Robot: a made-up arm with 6 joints.
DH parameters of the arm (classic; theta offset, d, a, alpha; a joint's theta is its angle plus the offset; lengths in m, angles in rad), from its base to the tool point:
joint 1: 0 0.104 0 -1.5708
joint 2: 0.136 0 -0.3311 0
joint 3: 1.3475 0 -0.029 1.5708
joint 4: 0 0.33 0 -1.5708
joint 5: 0 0 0 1.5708
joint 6: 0 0.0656 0 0
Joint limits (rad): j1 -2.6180..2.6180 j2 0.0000..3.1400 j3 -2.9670..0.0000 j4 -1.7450..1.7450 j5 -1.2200..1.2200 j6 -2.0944..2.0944
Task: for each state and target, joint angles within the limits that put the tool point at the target. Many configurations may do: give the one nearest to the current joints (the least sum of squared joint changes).
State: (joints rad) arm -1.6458 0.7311 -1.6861 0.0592 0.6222 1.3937
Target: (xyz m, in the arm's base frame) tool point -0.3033 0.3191 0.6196
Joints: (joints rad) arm -0.8105 0.3561 -2.2325 0.0035 0.4650 1.3937
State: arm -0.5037 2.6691 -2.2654 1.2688 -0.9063 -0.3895
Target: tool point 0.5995 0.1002 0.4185
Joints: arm 0.2495 2.2781 -2.3238 1.2491 -0.9578 -0.3895
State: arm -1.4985 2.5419 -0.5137 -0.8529 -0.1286 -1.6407
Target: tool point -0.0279 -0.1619 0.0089
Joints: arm -1.7437 1.8663 -0.1993 -0.8528 -0.0076 -1.6407
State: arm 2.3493 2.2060 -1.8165 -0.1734 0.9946 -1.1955
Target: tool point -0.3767 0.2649 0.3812
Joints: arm 2.5471 1.7508 -1.6414 -0.1433 1.1250 -1.1955
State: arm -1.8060 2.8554 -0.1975 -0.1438 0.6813 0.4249
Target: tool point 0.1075 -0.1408 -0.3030
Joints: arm -0.9134 3.1400 -1.0628 -0.0485 0.2993 0.4249
